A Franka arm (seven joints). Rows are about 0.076 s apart.
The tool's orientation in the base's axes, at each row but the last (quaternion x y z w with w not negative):
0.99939, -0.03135, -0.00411, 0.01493
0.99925, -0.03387, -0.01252, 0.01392
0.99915, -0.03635, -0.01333, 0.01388
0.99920, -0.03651, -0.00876, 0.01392
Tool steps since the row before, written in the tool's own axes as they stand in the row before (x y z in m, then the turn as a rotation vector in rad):
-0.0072, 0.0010, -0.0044, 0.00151, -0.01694, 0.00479
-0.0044, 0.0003, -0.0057, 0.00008, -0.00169, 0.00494
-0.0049, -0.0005, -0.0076, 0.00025, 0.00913, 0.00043
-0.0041, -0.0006, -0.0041, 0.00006, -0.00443, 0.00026
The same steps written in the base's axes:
-0.0072, -0.0004, 0.0045, 0.00252, 0.01666, -0.00531
-0.0043, 0.0002, 0.0058, 0.00007, 0.00155, -0.00499
-0.0046, 0.0011, 0.0077, -0.00042, -0.00913, -0.00017
-0.0040, 0.0010, 0.0041, 0.00038, 0.00441, -0.00039

